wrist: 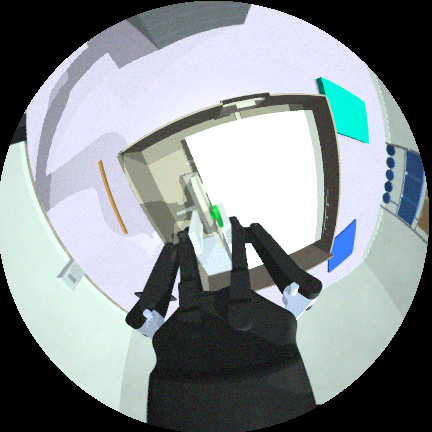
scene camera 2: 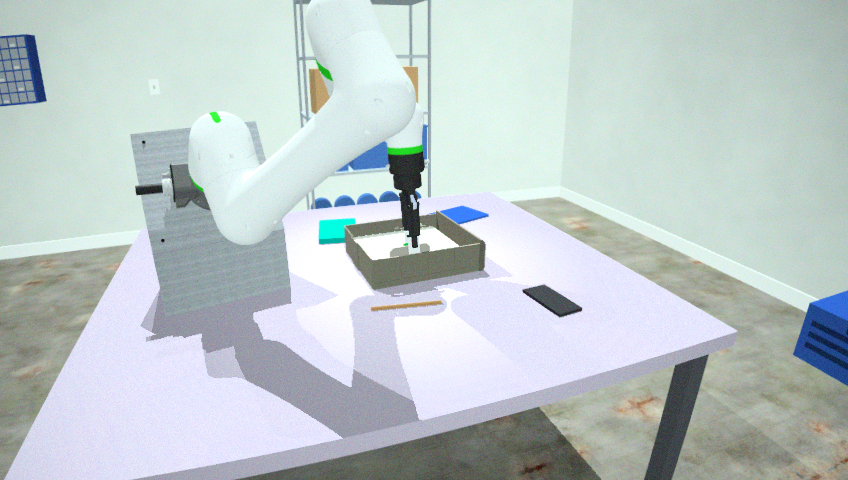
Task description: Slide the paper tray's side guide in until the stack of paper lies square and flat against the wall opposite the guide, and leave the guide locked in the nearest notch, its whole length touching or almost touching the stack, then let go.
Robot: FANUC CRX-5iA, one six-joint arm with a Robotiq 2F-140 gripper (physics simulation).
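Places are measured from the arm's base along level axes (x back, y right, z up), in metres.
Where they show: gripper, between the fingertips: [wrist: 209, 214].
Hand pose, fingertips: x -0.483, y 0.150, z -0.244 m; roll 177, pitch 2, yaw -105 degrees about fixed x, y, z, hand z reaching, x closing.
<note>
Each offset is from my fingertips to the top centre of the thing. "spot": to the spot under its first point.
The paper tray @(dx -0.033, dy -0.075, dz +0.050 m) [scene camera 2: 428, 267] [wrist: 330, 150] is a brown-grey open box on the table. A white stack of paper @(dx -0.033, dy -0.114, dz -0.004 m) [scene camera 2: 440, 238] [wrist: 265, 175] lies in it. A narrow pale strip runs between the bright sheet and the wall opposite the guide; whether it is a gap is unclear. The beige side guide @(dx +0.007, dy -0.013, dz +0.036 m) [scene camera 2: 399, 252] [wrist: 200, 194] stands along the stack's other edge, very near or touching it; its lower end is hidden by the fingers. A green part @(spot: dx +0.011, dy -0.015, dz +0.036 m) [wrist: 216, 215] shows on the guide. My gripper [scene camera 2: 414, 245] [wrist: 209, 214] is partly open, its pads either side of the guide's grip, not clamped.
A teal block @(dx +0.070, dy -0.416, dz -0.028 m) [scene camera 2: 336, 230] [wrist: 347, 111] and a blue flat piece @(dx -0.380, dy -0.357, dz -0.038 m) [scene camera 2: 464, 214] [wrist: 343, 246] lie beyond the tray. A thin orange-brown stick @(dx +0.117, dy +0.177, dz -0.039 m) [scene camera 2: 407, 305] [wrist: 112, 197] lies in front of it. A black flat block @(dx -0.208, dy +0.339, dz -0.038 m) [scene camera 2: 551, 299] lies to the right in the scene view.
</note>
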